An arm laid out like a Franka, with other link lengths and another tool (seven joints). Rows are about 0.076 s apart.
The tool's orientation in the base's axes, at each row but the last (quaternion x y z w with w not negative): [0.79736 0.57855 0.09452 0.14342]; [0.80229 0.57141 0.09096 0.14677]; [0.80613 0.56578 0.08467 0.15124]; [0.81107 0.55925 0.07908 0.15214]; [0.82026 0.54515 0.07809 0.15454]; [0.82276 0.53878 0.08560 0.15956]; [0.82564 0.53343 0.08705 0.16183]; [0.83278 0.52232 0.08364 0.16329]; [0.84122 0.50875 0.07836 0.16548]
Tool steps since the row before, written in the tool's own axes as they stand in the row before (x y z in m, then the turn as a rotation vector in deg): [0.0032 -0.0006 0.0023 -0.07 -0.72 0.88]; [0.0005 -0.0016 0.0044 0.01 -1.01 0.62]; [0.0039 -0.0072 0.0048 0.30 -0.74 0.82]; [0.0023 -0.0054 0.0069 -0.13 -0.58 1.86]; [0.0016 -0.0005 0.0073 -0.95 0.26 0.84]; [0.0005 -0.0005 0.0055 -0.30 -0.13 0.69]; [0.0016 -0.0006 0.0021 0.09 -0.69 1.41]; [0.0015 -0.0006 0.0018 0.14 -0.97 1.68]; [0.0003 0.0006 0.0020 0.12 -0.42 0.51]
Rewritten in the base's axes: [0.0012 0.0029 -0.0024 -0.39 0.04 -1.07]; [0.0001 0.0004 -0.0047 -0.70 0.23 -0.93]; [-0.0036 0.0052 -0.0071 -0.30 0.39 -1.03]; [-0.0019 0.0028 -0.0084 0.00 -0.23 -1.94]; [0.0024 0.0004 -0.0071 0.10 -1.11 -0.66]; [0.0015 -0.0003 -0.0053 -0.02 -0.34 -0.68]; [0.0008 0.0013 -0.0022 -0.10 0.10 -1.57]; [0.0007 0.0013 -0.0019 -0.24 0.20 -1.92]; [0.0012 -0.0004 -0.0017 -0.14 0.18 -0.63]
